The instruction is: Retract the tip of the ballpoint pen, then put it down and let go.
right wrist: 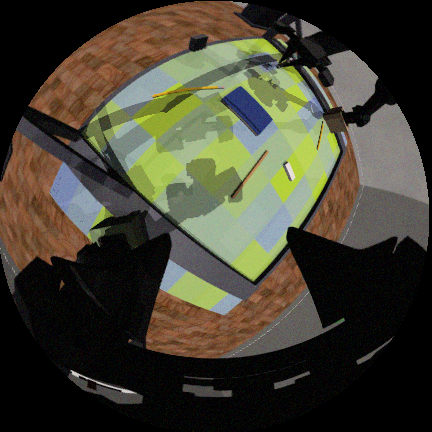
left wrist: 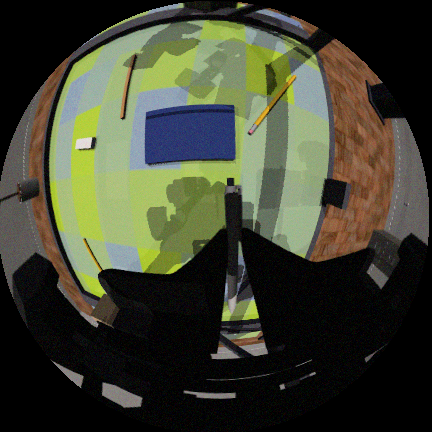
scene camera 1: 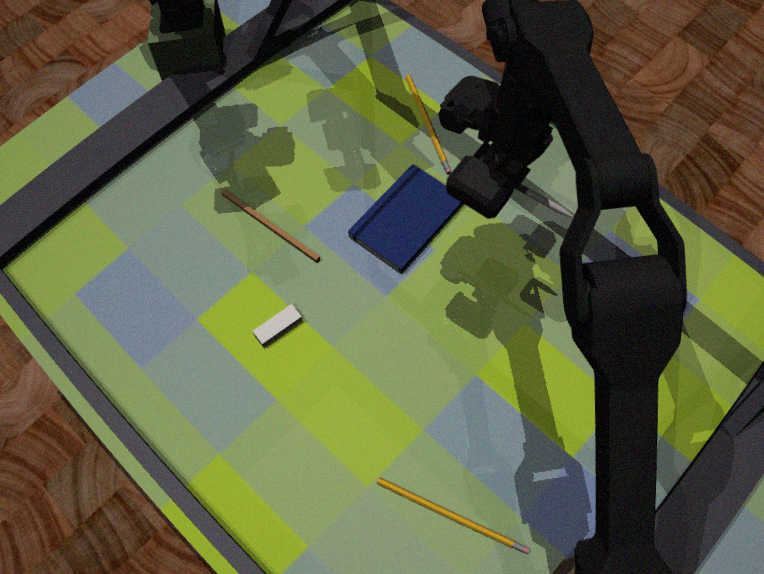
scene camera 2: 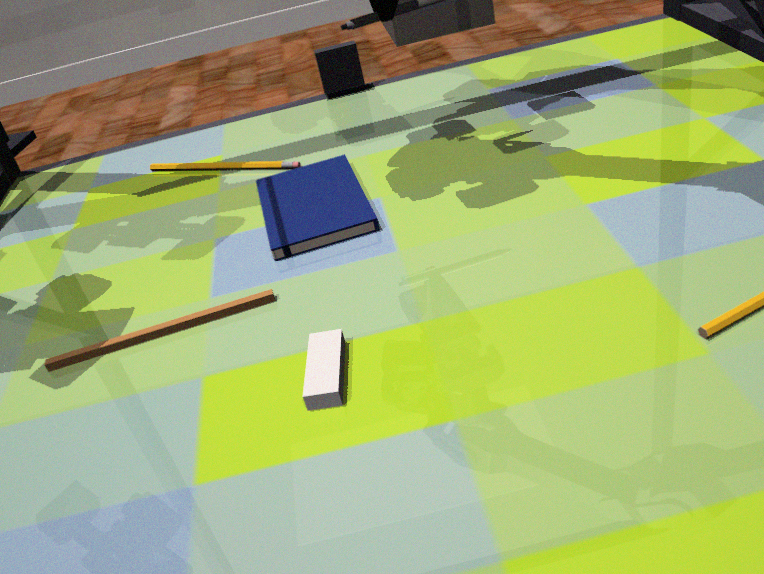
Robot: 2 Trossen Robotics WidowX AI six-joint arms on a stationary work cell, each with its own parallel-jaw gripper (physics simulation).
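Places are measured from the left arm's base along level axes (x right, y ahead, z up), in millimetres.
Where they show: left gripper, fingertip midpoint: (right wrist: 280,64) (left wrist: 233,233) (scene camera 1: 504,180) (scene camera 2: 384,18); right gripper, fingertip midpoint: (right wrist: 230,236) (scene camera 1: 200,7); left arm's base, origin of the base link: (right wrist: 344,117) (left wrist: 108,328); right arm's base, origin of the base link: (right wrist: 115,250) (scene camera 1: 181,15).
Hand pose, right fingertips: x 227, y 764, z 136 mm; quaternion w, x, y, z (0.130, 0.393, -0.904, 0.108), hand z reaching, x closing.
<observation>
Each offset is from my right fingertips to the top centre of the thing. "spot": to the spot under its first point.
The ballpoint pen @[dx +102, dy -421, dz -94 mm] (scene camera 1: 555,205) (left wrist: 233,215) is in the air above the patterned table top. It has a dark barrel, a grey band and a black button end, which points away from the wrist in the left wrist view, and a pale cone at its other end. Whether the writing point sticks out is too small to tell. One end of the pen @[spot: dx +92, dy -372, dz -103 mm] (scene camera 2: 360,23) shows at the top of scene camera 2. My left gripper (scene camera 1: 522,182) (left wrist: 233,233) is shut on the pen's barrel, and its fingers hide part of it. My right gripper (right wrist: 230,236) is open and empty, above the table's edge.
A blue notebook @[dx +47, dy -291, dz -229 mm] (scene camera 1: 407,216) (scene camera 2: 318,203) (left wrist: 190,135) lies near my left gripper, with a yellow pencil @[dx +193, dy -208, dz -234 mm] (scene camera 1: 426,123) (scene camera 2: 216,166) beside it. A brown stick @[dx -82, dy -158, dz -234 mm] (scene camera 1: 271,226), a white eraser @[dx -180, dy -272, dz -229 mm] (scene camera 1: 277,324) (scene camera 2: 324,364) and another pencil @[dx -218, dy -585, dz -234 mm] (scene camera 1: 453,514) lie farther off.
</observation>
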